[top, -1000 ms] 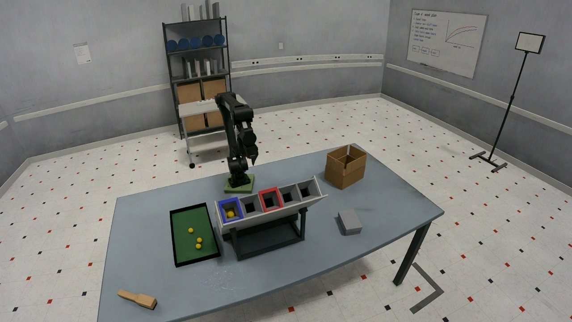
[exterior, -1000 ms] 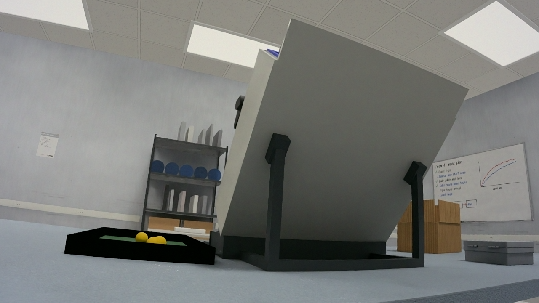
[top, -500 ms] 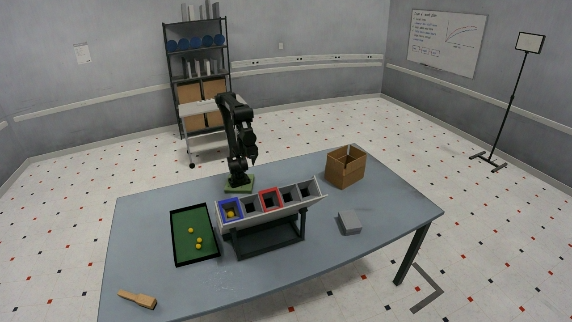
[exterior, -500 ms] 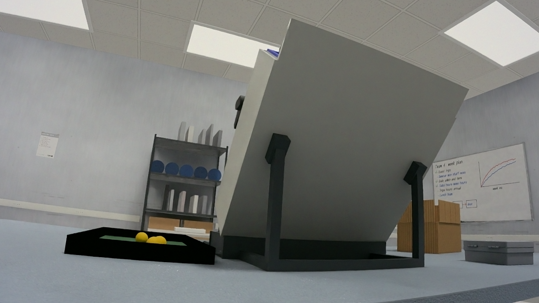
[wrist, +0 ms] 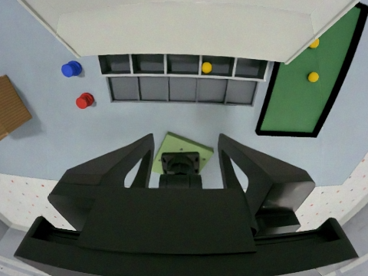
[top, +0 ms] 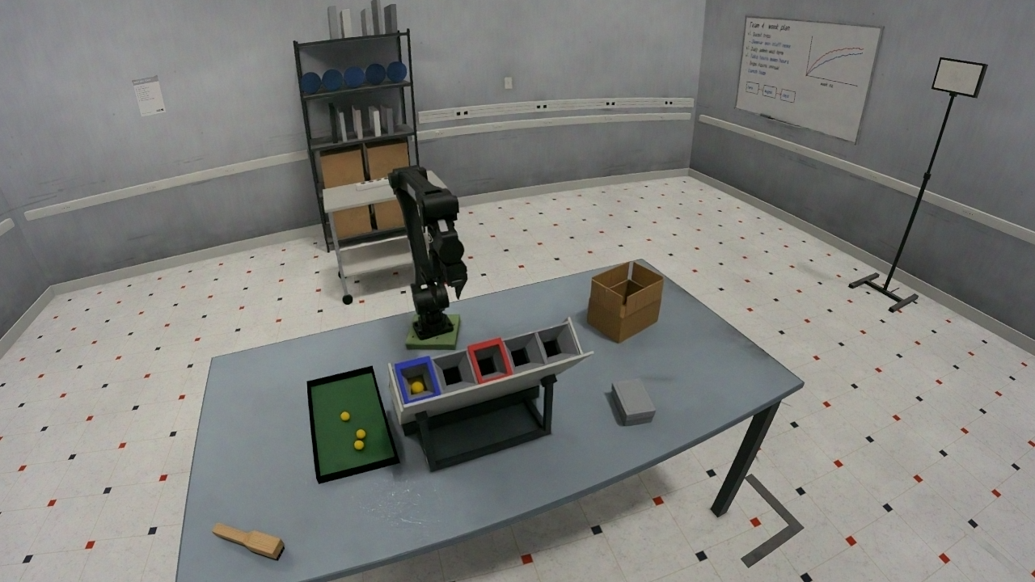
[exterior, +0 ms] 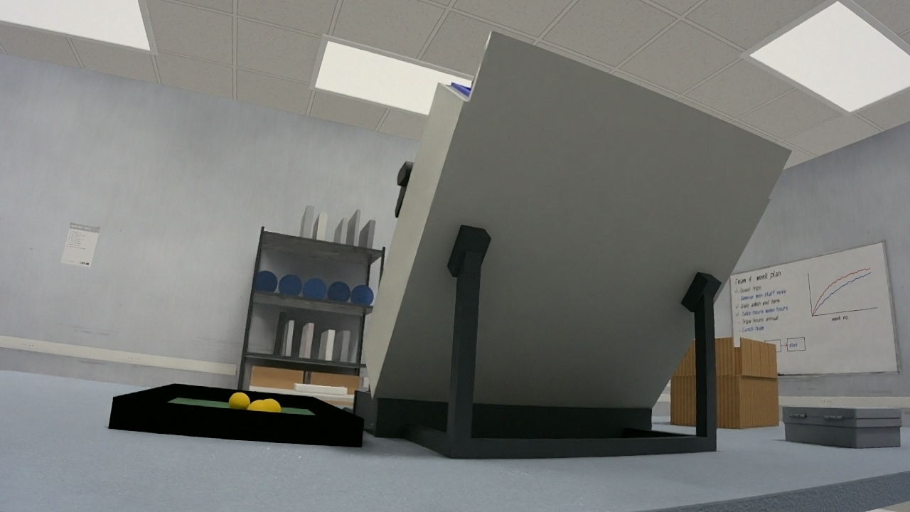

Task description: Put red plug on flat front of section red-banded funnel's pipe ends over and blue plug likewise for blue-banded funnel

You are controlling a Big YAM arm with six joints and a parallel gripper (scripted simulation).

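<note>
Right now my hand is 320 mm to the left of the green tray and 300 mm above it. Round my hand: blue band: 280 mm ahead, 160 mm to the right, 20 mm above; cover: 140 mm ahead, 100 mm below; red band: 290 mm ahead, 10 mm to the right, 20 mm above.
</note>
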